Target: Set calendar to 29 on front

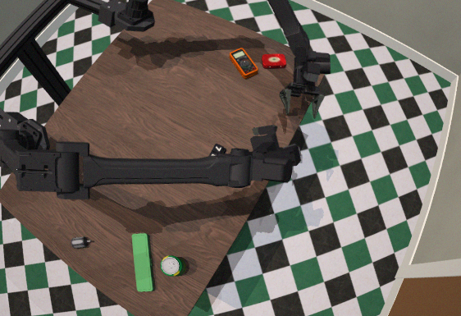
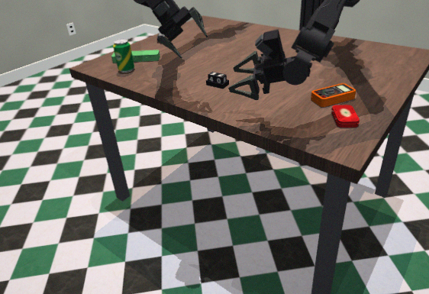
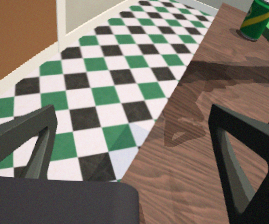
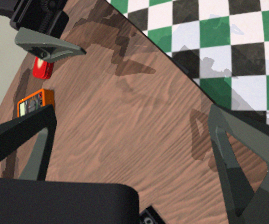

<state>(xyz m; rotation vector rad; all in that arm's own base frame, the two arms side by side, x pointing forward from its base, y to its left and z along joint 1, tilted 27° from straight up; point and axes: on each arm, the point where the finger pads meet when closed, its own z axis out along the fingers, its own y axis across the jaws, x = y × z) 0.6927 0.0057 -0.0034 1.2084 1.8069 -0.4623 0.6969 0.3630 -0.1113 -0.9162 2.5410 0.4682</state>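
Now: left hand 240 mm to the left of the black cube, 190 mm past it and 130 mm above it. Round my left hand: black calendar tray 220 mm to the right, 200 mm behind, 140 mm below; then green case 670 mm to the right, 210 mm behind, 140 mm below; then red box 230 mm to the left, 200 mm behind, 140 mm below.
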